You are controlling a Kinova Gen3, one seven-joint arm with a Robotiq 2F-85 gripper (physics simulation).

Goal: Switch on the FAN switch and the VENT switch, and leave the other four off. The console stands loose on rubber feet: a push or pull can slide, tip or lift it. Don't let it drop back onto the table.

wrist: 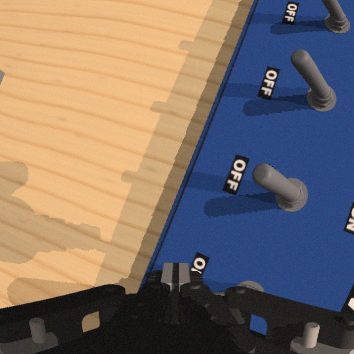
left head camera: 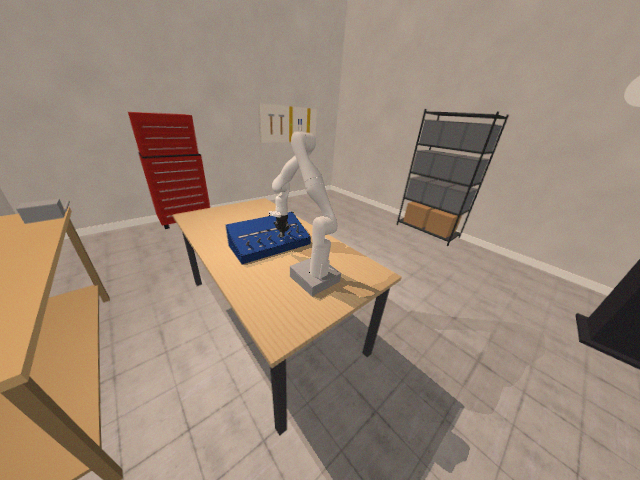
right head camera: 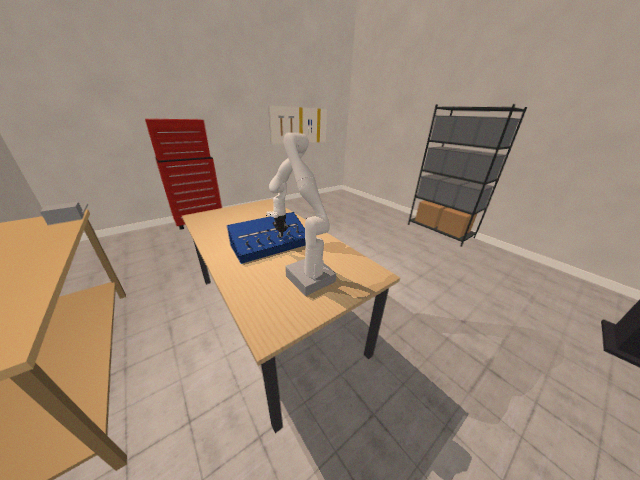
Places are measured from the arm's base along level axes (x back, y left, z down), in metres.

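Pixels of known places: gripper, between the fingertips: [wrist: 175, 278] [left head camera: 282, 236] [right head camera: 281, 237]; arm's base, origin of its link: [left head camera: 317, 272] [right head camera: 312, 272].
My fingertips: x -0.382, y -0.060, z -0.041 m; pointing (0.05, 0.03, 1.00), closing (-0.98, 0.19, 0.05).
Ahead of a thing's pixels: the offset from my fingertips to its top centre. "spot": to the spot under its first point. Level surfaces: height alone.
The blue console [left head camera: 247, 228] [right head camera: 248, 227] [wrist: 250, 240] sits on the table, flat as far as the head views show. In the wrist view, three grey levers, a near one @(spot: dx -0.045, dy +0.064, dz -0.012 m) [wrist: 281, 184], a middle one @(spot: dx -0.058, dy +0.130, dz -0.007 m) [wrist: 313, 79] and a far one @(spot: dx -0.081, dy +0.199, dz +0.004 m) [wrist: 336, 14], lean toward their OFF labels. My gripper [left head camera: 282, 235] [right head camera: 280, 235] [wrist: 175, 278] is shut and empty, low over the console's front strip beside a partly covered OFF label @(spot: dx -0.014, dy +0.004, dz +0.033 m) [wrist: 199, 263]. A fourth switch's collar @(spot: dx -0.048, dy -0.002, dz +0.016 m) [wrist: 250, 286] shows behind the right finger linkage; its lever is hidden. FAN and VENT cannot be read here.
The console stands on the wooden table @(dz +0.106 m) [left head camera: 263, 315] [right head camera: 253, 315] [wrist: 90, 90], in front of the arm's grey base [left head camera: 305, 281] [right head camera: 299, 280]. A red tool cabinet [left head camera: 175, 178] [right head camera: 188, 180], a second bench [left head camera: 31, 258] [right head camera: 36, 263] and a shelf rack [left head camera: 419, 135] [right head camera: 431, 129] stand away from the table.
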